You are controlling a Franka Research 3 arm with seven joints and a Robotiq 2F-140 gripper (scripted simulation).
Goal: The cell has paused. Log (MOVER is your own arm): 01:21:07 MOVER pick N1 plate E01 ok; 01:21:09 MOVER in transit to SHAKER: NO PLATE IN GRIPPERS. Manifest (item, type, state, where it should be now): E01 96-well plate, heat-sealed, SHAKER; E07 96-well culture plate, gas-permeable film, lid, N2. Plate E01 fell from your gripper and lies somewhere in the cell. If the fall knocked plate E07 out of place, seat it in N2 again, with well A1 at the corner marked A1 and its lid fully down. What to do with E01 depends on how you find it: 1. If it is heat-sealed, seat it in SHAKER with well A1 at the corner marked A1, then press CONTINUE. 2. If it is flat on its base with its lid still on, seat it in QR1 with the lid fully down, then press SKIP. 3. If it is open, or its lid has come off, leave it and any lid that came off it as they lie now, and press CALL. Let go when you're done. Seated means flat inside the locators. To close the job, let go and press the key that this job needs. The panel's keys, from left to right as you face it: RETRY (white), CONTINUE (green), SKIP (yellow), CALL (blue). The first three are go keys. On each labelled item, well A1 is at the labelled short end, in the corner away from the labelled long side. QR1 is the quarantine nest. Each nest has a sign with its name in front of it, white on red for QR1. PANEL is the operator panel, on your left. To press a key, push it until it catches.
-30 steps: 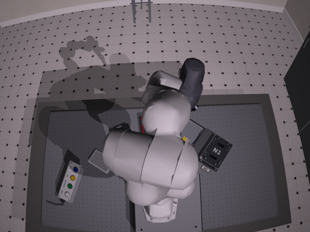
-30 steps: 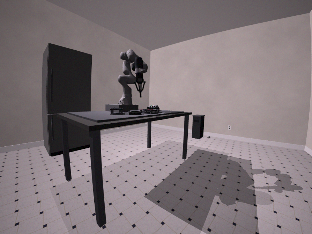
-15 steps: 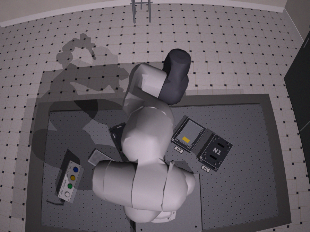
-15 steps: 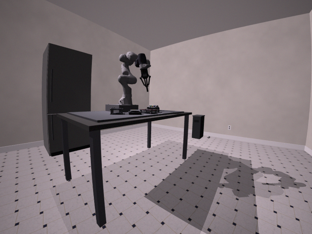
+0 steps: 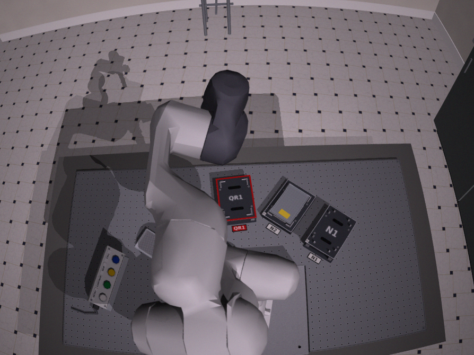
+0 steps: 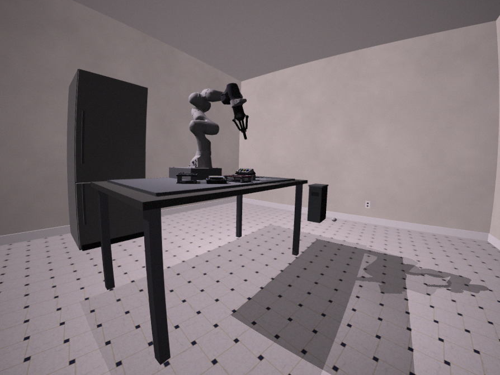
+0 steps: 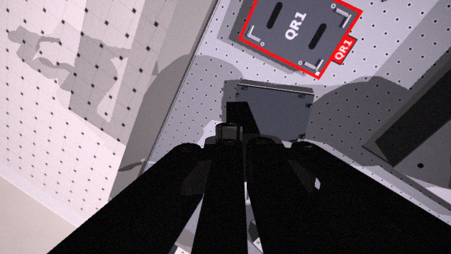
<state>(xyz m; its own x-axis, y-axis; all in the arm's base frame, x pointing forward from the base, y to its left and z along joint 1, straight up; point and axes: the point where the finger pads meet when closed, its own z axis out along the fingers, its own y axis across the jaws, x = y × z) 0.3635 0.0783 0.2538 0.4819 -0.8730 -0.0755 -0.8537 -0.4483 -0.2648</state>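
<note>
My gripper is now 330 mm above the plate E01, 220 mm to the right of it and 160 mm past it. The rest, counted from my hand: grey N2 nest 330 mm below, 250 mm to the right, 30 mm behind; A1 corner mark 320 mm below, 160 mm to the right, 60 mm behind; lidded culture plate 300 mm below, 250 mm to the right, 30 mm behind.
</note>
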